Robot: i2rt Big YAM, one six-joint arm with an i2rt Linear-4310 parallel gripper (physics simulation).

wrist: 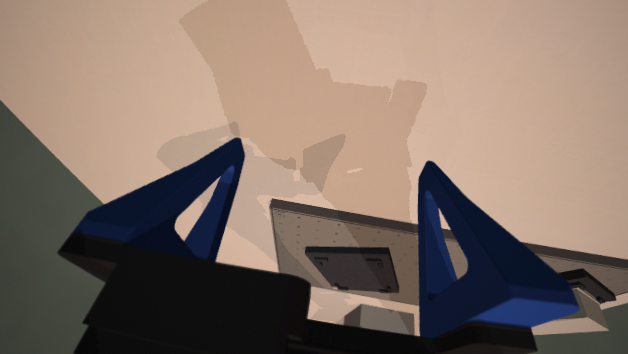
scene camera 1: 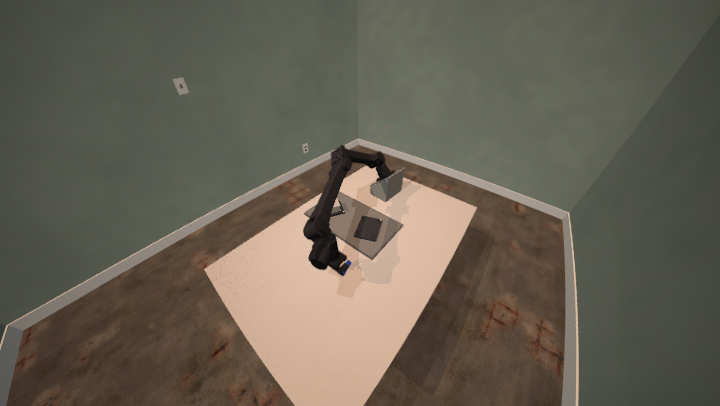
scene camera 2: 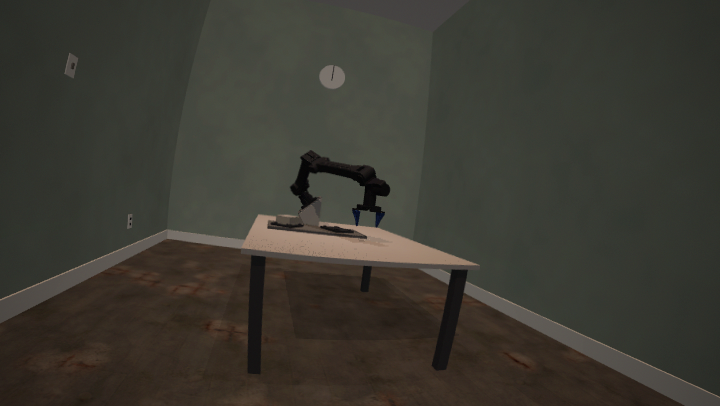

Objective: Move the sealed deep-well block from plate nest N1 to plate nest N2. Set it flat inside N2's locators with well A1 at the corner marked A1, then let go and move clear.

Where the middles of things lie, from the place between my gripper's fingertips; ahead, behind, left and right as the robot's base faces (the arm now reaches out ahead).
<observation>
My hand is 320 mm past the dark nest (wrist: 345,268), 80 mm to the left of it and 60 mm above it. Round my hand: pale grey block (wrist: 589,318) 360 mm to the right, 290 mm behind, 30 mm below; grey perforated baseplate (wrist: 294,232) 320 mm behind, 210 mm to the right, 70 mm below.
</observation>
